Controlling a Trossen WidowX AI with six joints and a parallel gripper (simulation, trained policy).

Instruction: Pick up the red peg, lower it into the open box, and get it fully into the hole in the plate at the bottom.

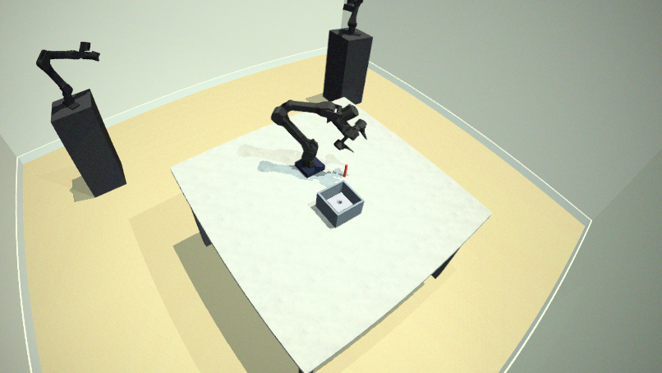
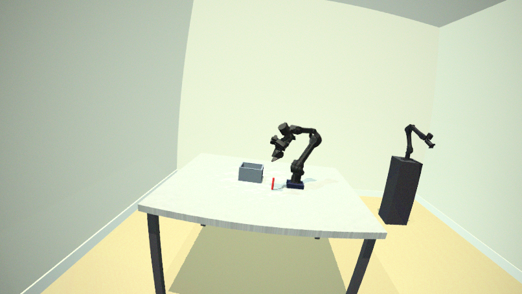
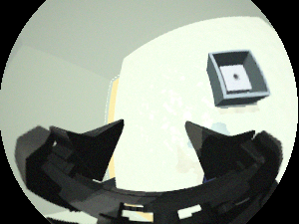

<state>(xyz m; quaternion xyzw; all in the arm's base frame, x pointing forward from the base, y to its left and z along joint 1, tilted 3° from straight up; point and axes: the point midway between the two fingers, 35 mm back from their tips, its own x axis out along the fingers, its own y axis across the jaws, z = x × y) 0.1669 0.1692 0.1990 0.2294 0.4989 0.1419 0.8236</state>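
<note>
Now: the red peg 2 cm behind my gripper tip, 5 cm to the right of it and 17 cm below it. Round my gripper tip: grey box: 14 cm ahead, 21 cm to the right, 19 cm below.
</note>
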